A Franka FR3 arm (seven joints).
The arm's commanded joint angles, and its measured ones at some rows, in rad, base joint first. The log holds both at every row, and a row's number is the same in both.
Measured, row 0:
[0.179, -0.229, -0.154, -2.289, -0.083, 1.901, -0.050]
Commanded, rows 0 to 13:
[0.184, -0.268, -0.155, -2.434, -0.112, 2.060, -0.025]
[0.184, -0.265, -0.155, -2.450, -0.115, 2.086, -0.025]
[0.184, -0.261, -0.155, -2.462, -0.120, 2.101, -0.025]
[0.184, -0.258, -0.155, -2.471, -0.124, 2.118, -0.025]
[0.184, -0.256, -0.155, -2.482, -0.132, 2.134, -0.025]
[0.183, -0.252, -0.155, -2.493, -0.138, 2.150, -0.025]
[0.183, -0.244, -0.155, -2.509, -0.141, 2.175, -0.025]
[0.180, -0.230, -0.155, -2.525, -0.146, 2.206, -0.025]
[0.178, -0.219, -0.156, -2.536, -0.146, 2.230, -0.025]
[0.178, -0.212, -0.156, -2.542, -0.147, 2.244, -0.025]
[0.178, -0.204, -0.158, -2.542, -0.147, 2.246, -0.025]
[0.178, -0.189, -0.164, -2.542, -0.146, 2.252, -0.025]
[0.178, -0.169, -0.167, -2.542, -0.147, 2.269, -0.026]
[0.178, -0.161, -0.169, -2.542, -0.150, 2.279, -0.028]
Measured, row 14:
[0.178, -0.190, -0.161, -2.527, -0.127, 2.226, -0.044]
